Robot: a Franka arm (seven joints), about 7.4 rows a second.
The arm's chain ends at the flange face. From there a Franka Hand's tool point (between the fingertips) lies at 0.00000 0.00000 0.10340 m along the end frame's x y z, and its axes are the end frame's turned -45 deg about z.
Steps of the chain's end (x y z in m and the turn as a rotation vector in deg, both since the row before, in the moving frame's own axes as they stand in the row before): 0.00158 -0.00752 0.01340 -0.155 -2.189 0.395; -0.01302 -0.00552 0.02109 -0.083 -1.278 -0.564; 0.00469 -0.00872 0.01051 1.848 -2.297 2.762; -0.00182 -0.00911 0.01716 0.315 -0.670 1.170; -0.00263 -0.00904 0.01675 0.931 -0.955 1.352
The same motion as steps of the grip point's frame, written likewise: 0.00345 -0.00681 0.01332 1.438 -1.657 0.395; -0.00705 -0.01463 0.02106 0.845 -0.962 -0.564; 0.00904 -0.00815 0.01037 2.931 -0.317 2.762; 0.00471 -0.00899 0.01715 0.697 -0.251 1.170; 0.00453 -0.01066 0.01672 1.334 -0.017 1.352
